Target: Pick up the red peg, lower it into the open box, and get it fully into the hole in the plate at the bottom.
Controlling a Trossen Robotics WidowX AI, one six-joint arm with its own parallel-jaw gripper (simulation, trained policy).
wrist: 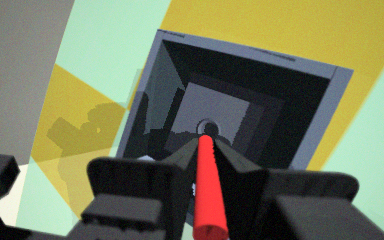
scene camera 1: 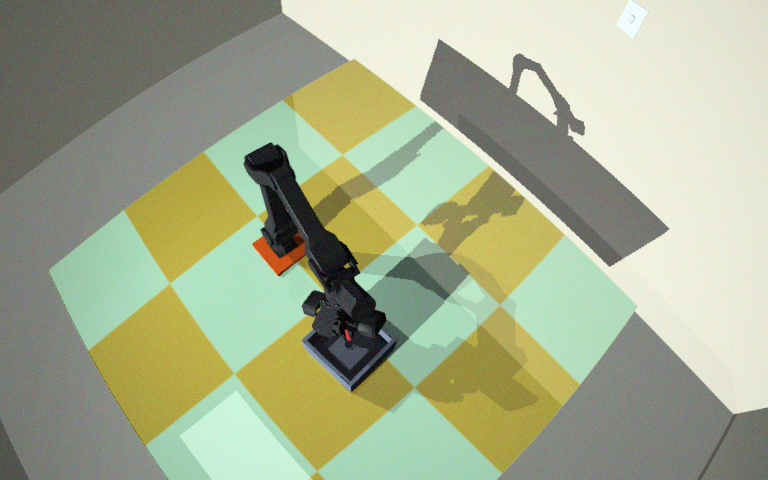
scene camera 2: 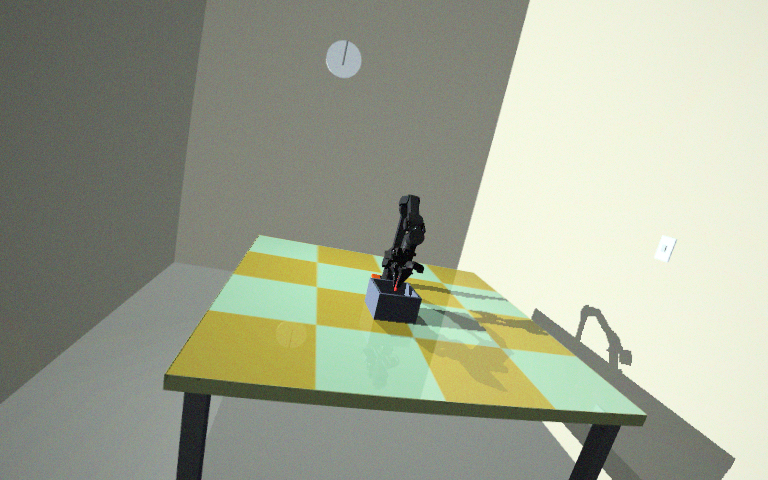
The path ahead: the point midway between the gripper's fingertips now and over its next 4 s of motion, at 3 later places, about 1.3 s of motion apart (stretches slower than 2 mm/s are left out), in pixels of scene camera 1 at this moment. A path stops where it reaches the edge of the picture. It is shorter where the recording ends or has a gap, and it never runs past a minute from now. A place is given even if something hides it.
The gripper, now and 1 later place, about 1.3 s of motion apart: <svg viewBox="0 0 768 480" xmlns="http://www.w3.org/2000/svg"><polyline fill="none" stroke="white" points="348,336 350,361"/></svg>
